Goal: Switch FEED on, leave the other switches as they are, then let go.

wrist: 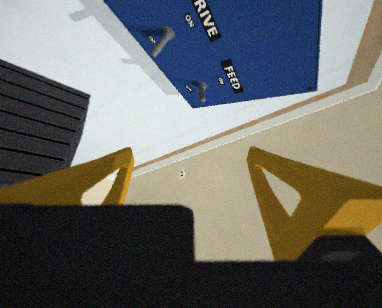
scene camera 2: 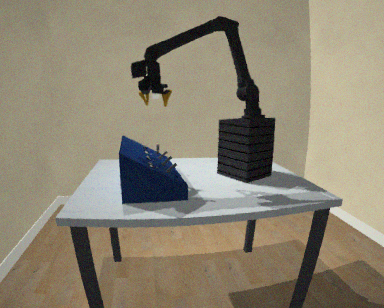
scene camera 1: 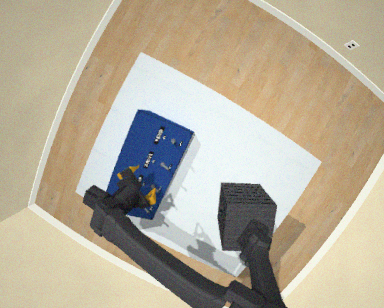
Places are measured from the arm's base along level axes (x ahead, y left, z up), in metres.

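Where they show: gripper, fingertip midpoint: (wrist: 190, 153) (scene camera 2: 156, 105) (scene camera 1: 146, 177); arm's base, link origin: (scene camera 2: 253, 118) (scene camera 1: 252, 234).
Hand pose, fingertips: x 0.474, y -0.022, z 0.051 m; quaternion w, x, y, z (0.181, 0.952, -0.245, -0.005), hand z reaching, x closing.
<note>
Each offset is from my fingertips to the centre of the thing.
The blue sloped switch box {dx +0.052, dy +0.069, dz -0.280 m} (scene camera 1: 142, 127) (scene camera 2: 145, 182) (wrist: 280, 40) stands on the table. The FEED lever {dx -0.012, dy -0.116, dz -0.225 m} (scene camera 1: 174, 141) (scene camera 2: 158, 148) (wrist: 202, 92) is at the box's far end; it stands nearly upright in scene camera 2, on the ON side. The DRIVE lever {dx -0.034, dy +0.002, dz -0.232 m} (scene camera 1: 166, 165) (wrist: 161, 42) leans toward OFF. Two more levers are near and partly under the gripper in scene camera 1, too small and covered to read there. My gripper (scene camera 1: 140, 184) (scene camera 2: 156, 105) (wrist: 190, 153) is wide open and empty, high above the box, touching no lever.
The white table (scene camera 1: 230, 135) (scene camera 2: 210, 216) (wrist: 40, 32) carries the box and, to the right, the dark ribbed pedestal (scene camera 1: 247, 217) (scene camera 2: 245, 150) (wrist: 35, 120) that bears the arm. The arm (scene camera 1: 165, 267) (scene camera 2: 185, 39) arches from the pedestal to above the box.
</note>
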